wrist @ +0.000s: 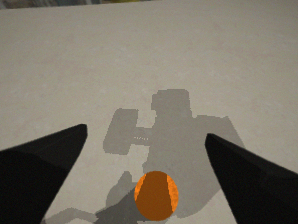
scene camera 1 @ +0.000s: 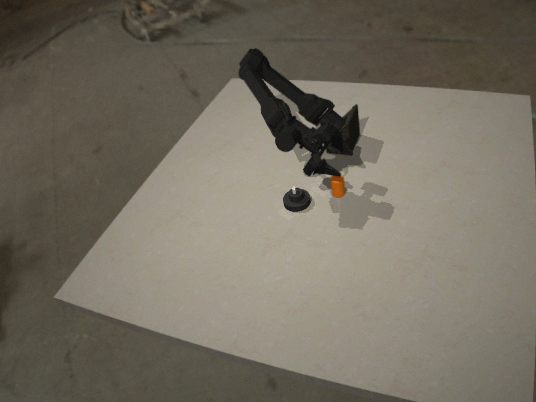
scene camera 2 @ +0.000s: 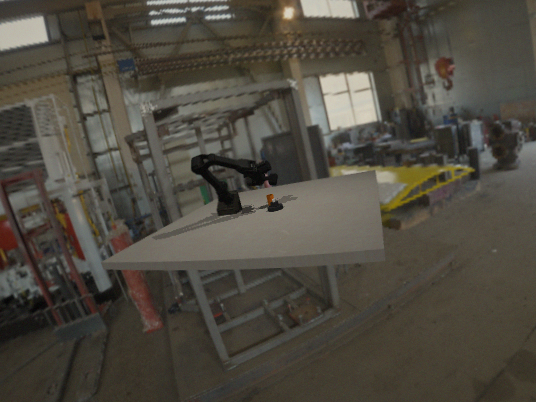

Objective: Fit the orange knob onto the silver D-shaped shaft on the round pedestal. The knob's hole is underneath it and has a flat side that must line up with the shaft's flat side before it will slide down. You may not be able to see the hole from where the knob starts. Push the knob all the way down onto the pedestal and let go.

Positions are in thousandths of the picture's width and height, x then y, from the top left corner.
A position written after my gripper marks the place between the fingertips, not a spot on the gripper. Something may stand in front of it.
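My gripper (scene camera 1: 646, 412) is open, and I see it (wrist: 495, 600) from the wrist as well. The gripper holds nothing. There is also an orange knob (wrist: 522, 850) that I can see.
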